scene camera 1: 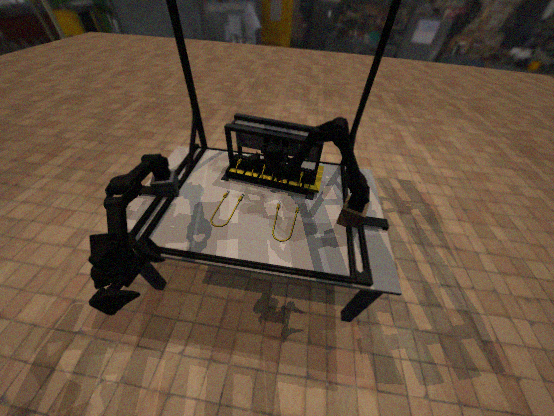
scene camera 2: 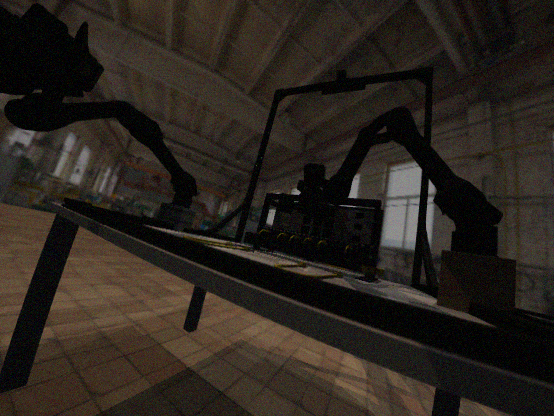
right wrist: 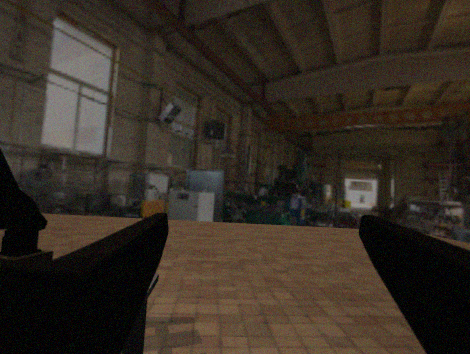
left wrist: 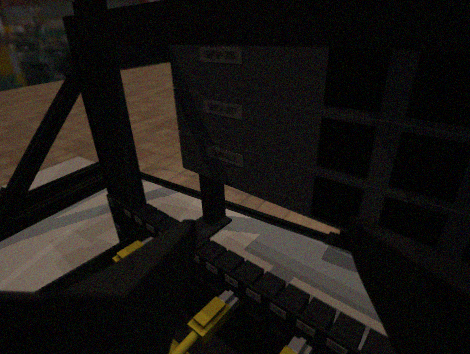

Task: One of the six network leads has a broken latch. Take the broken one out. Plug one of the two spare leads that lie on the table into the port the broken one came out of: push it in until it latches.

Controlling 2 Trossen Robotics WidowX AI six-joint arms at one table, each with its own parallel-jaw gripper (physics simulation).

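Frame: origin at the left arm's base, x back, y right, z up, level; millimetres.
Seen in the pictures: left gripper, between the fingertips: (scene camera 2: 298, 213) (left wrist: 271, 228); right gripper, between the fingertips: (scene camera 1: 152, 275) (right wrist: 263, 223); left arm's base, origin of its link: (scene camera 1: 356, 205) (scene camera 2: 474, 257) (right wrist: 20, 252); right arm's base, origin of its link: (scene camera 1: 162, 176) (scene camera 2: 179, 207).
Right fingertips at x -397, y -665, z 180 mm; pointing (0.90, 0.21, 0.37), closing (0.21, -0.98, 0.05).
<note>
Offsets run from my right fingertips to a thing's middle. "spot": to the spot under its first point. Level surfaces: height alone.
A black rack {dx -74, dy +775, dz -151 mm} (scene camera 1: 227, 144) (scene camera 2: 358, 224) (left wrist: 104, 123) stands at the back of the table, with a row of yellow network leads {dx -83, dy +683, dz -226 mm} (scene camera 1: 263, 172) plugged in along its foot. In the left wrist view one yellow plug {spot: dx -141, dy +709, dz -187 mm} (left wrist: 209, 314) sits in the port row straight below, another yellow plug (left wrist: 128, 250) is to the left, and a third plug {spot: dx -97, dy +736, dz -192 mm} (left wrist: 293, 345) is at the bottom edge. My left gripper (scene camera 1: 275, 158) (scene camera 2: 312, 194) (left wrist: 271, 228) is partly open and empty, low in front of the ports. Two spare leads (scene camera 1: 226, 210) (scene camera 1: 284, 224) lie on the table. My right gripper (scene camera 1: 110, 295) (right wrist: 263, 223) is wide open, off the table's left side.
The grey table {dz -282 mm} (scene camera 1: 251, 243) has a black frame with two tall posts (scene camera 1: 186, 74) (scene camera 1: 372, 74). A yellow strip {spot: dx +174, dy +839, dz -242 mm} (scene camera 1: 318, 177) lies at the rack's right end. Labelled panels (left wrist: 255, 116) fill the rack behind the ports.
</note>
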